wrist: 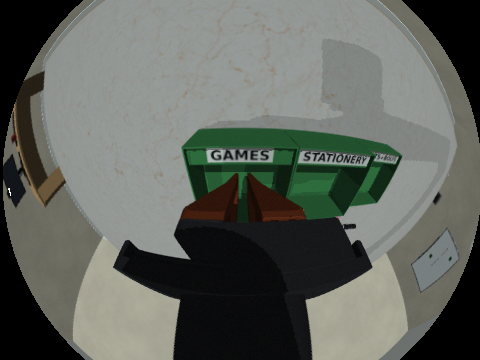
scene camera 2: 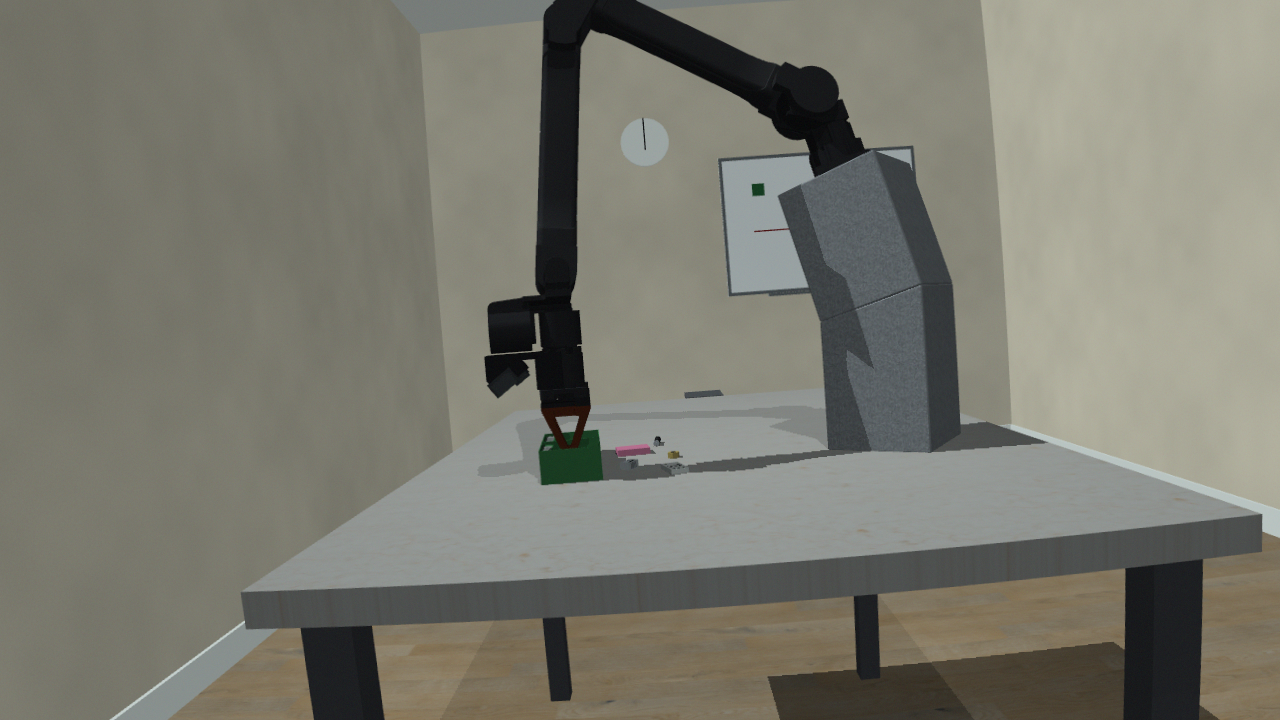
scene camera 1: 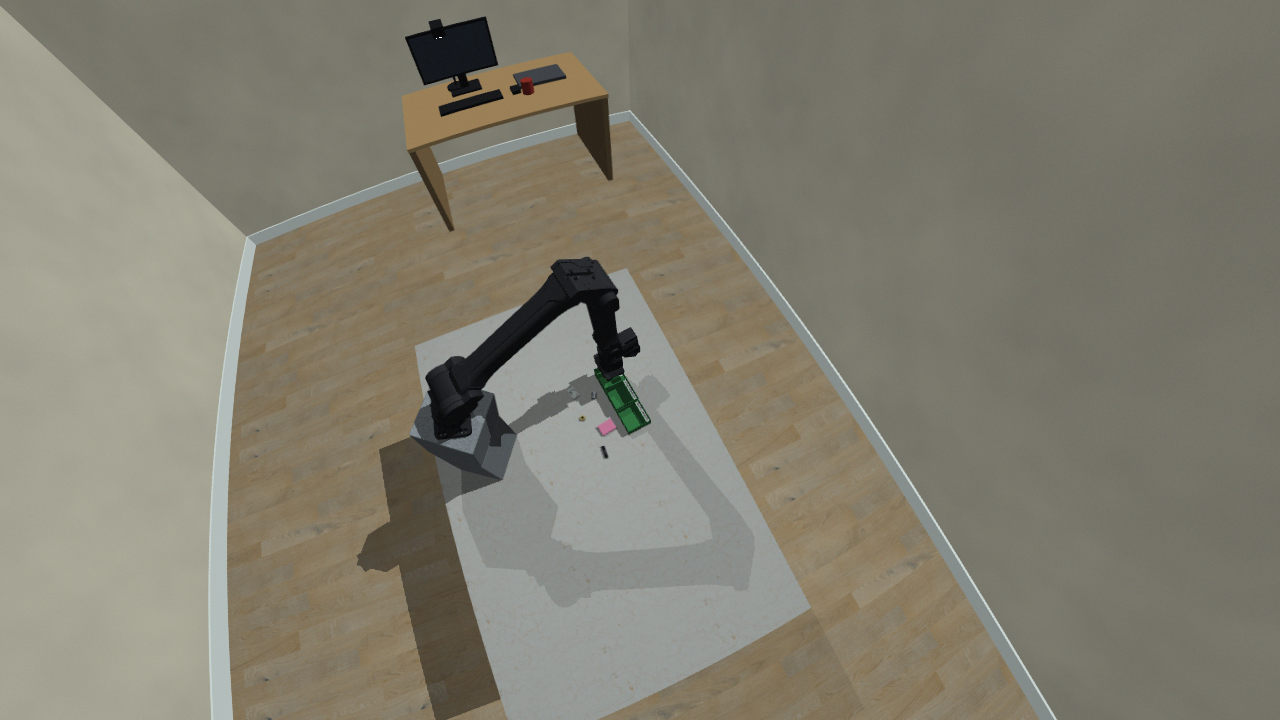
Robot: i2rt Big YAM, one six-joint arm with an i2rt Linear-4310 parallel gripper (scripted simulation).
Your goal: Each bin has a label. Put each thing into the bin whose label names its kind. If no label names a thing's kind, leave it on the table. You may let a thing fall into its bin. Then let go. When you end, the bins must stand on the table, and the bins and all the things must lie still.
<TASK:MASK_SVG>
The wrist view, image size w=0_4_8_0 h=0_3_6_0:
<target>my gripper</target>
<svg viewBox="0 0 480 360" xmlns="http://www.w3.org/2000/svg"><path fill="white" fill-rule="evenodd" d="M124 242L113 268L149 289L180 300L173 360L312 360L306 300L337 289L373 268L361 241L356 240L351 245L337 217L307 220L302 207L263 185L251 173L247 173L249 222L237 222L238 173L235 173L220 187L183 209L174 232L174 237L190 259L139 250L130 240Z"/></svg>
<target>green bin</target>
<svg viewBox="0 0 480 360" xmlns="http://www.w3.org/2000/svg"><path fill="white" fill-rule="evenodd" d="M181 147L195 201L226 183L234 173L239 174L237 222L249 222L247 173L251 173L263 185L301 206L307 220L344 216L351 206L378 203L403 156L387 144L322 132L271 128L198 129Z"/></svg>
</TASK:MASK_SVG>
